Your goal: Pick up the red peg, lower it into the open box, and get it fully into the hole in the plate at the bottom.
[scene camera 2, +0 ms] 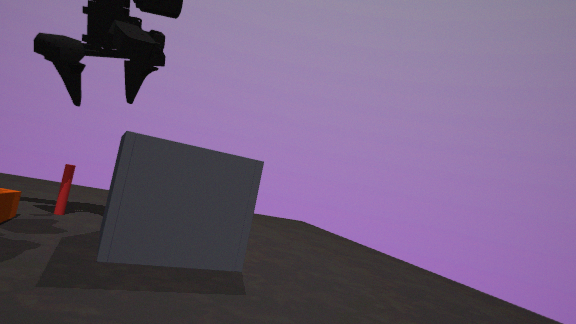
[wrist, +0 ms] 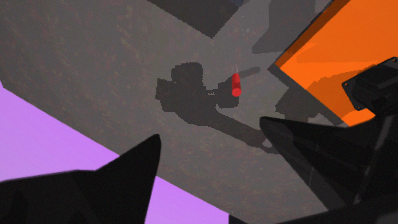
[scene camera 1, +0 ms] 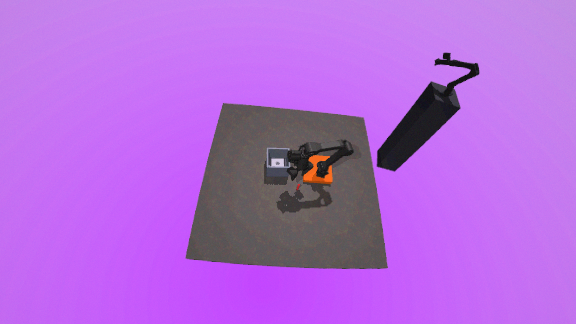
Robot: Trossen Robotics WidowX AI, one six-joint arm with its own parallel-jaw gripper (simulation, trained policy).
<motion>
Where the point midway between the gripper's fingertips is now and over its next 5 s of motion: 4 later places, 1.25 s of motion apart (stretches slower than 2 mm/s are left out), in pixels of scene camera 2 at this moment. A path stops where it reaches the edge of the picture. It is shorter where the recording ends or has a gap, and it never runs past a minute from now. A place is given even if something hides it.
My gripper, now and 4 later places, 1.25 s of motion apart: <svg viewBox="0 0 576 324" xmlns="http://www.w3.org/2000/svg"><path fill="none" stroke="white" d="M104 104L63 158L80 184L159 105L170 140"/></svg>
</motion>
